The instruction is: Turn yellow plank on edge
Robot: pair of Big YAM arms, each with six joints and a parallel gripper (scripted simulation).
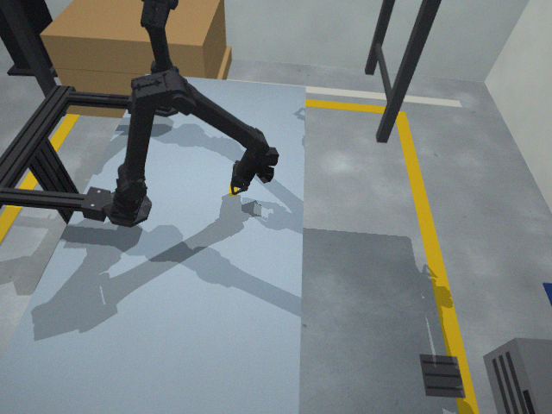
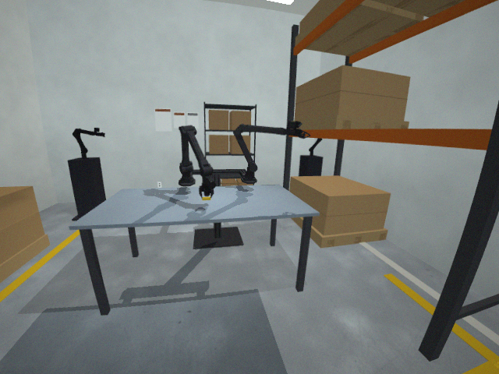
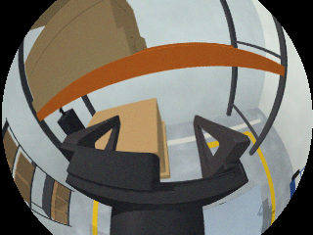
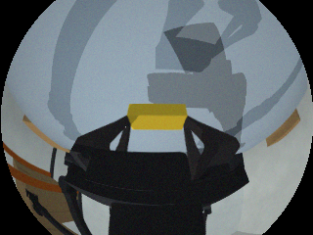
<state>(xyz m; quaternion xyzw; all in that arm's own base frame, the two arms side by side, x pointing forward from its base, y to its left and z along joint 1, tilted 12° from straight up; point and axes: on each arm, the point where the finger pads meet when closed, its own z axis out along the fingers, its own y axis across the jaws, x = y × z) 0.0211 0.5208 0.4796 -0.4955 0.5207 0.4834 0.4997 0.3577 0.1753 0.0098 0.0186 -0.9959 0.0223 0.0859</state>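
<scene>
Right now the yellow plank is 1 cm below my right hand.
</scene>
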